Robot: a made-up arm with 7 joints.
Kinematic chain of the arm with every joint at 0, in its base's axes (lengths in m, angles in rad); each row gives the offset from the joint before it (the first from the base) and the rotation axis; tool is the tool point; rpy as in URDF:
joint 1: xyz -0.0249 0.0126 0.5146 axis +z
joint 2: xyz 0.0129 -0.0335 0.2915 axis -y
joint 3: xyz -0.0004 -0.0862 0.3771 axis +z
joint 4: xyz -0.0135 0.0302 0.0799 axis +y
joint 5: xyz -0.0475 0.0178 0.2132 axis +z
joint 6: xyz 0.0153 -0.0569 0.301 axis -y
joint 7: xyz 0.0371 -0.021 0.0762 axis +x
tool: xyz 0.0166 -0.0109 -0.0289 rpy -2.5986 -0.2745 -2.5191
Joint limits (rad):
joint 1: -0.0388..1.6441
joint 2: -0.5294..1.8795
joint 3: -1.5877..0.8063
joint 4: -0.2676..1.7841
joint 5: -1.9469..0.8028
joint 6: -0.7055..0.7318
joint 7: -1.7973..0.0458
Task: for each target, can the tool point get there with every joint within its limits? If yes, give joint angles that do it. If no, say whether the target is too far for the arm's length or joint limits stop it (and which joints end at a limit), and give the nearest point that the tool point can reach.
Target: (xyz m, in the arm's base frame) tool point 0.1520 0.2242 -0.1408
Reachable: no: joint limits stop it (at a limit: joint 2, joint 4, joint 7) | nearest point 0.3489 0.4598 0.7483 | short by 0.941 m
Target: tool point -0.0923 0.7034 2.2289
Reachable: no: too far | nearest point -0.0284 0.4995 1.7943 | short by 0.484 m
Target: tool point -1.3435 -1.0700 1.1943
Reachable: no: too far | nearest point -0.8529 -0.6672 1.0510 | short by 0.651 m
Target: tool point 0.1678 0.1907 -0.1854
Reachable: no: joint limits stop it (at a limit: joint 2, joint 4, joint 7) | nearest point 0.4033 0.4084 0.7483 | short by 0.987 m
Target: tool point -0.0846 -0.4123 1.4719
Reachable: yes | joints 0.9146 1.2682 0.0122 1.4368 -0.6750 -0.5903 -1.0351
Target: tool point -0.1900 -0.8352 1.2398
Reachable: yes | joints 1.0609 1.3459 -0.2620 0.5661 -0.4168 -0.5890 -0.5810
